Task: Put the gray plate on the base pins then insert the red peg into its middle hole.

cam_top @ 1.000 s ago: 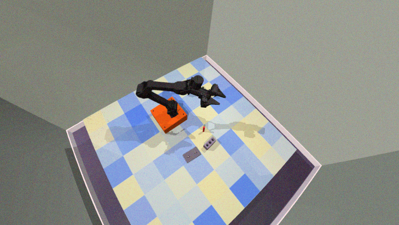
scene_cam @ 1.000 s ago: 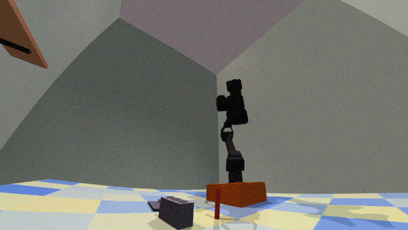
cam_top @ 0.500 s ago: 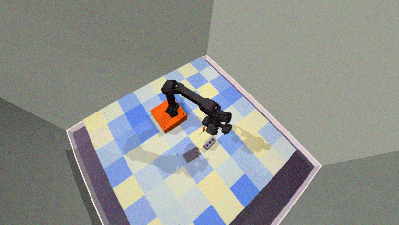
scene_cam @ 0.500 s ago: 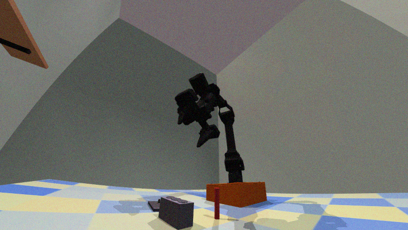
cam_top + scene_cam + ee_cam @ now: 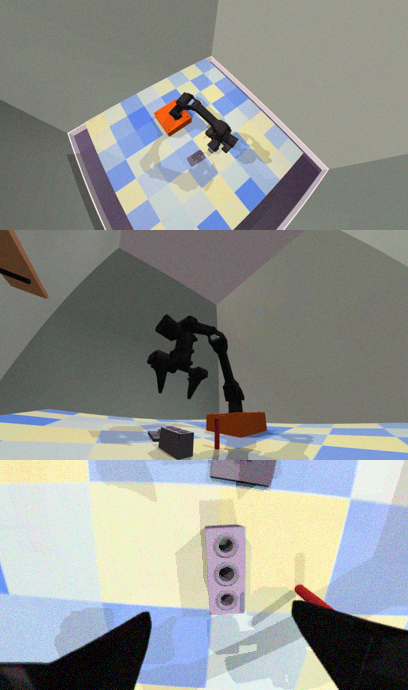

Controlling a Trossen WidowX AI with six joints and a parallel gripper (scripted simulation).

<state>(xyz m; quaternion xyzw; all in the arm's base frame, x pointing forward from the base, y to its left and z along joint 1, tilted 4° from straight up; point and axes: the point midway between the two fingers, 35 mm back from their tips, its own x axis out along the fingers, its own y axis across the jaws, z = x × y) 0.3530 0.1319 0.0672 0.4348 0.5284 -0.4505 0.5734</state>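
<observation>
My gripper tip is 10 mm past the gray plate and 90 mm above it. Round my gripper tip: red peg: 130 mm behind, 20 mm to the left, 90 mm below; base: 10 mm behind, 160 mm to the right, 120 mm below.
</observation>
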